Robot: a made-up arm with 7 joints.
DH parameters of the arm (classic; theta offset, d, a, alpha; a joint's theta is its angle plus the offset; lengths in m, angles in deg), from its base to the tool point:
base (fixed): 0 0.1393 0.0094 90
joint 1: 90 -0.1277 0.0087 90
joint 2: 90 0.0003 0.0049 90
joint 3: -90 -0.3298 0.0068 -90
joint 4: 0 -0.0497 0.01 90
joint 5: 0 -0.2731 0.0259 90
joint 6: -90 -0.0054 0.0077 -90
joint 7: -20.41 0 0.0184 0
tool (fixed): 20.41 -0.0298 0 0
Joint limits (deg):
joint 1: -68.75..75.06
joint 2: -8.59..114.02
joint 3: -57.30..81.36
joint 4: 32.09..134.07
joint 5: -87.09..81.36
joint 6: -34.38..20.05
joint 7: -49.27..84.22
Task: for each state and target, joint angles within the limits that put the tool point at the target. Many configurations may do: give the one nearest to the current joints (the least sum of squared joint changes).
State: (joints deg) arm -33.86 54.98 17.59 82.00 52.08 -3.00 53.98
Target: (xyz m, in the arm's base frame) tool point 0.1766 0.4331 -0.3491
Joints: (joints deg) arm 1.15 26.84 4.90 33.84 50.02 16.47 46.23
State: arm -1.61 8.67 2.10 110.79 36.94 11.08 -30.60
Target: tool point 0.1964 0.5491 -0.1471
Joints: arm -5.49 40.55 22.17 62.76 36.92 18.03 -29.57
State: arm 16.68 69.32 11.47 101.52 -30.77 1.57 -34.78
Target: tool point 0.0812 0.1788 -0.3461
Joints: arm -25.00 18.57 -28.02 74.30 -31.00 4.69 -31.52
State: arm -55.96 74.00 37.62 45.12 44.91 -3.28 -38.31
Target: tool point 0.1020 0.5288 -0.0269
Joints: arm -62.36 58.43 35.56 89.72 43.04 -10.19 -39.58
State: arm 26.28 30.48 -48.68 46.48 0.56 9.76 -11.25
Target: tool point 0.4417 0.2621 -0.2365
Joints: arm 32.51 24.61 -49.11 41.76 0.62 12.33 -10.59
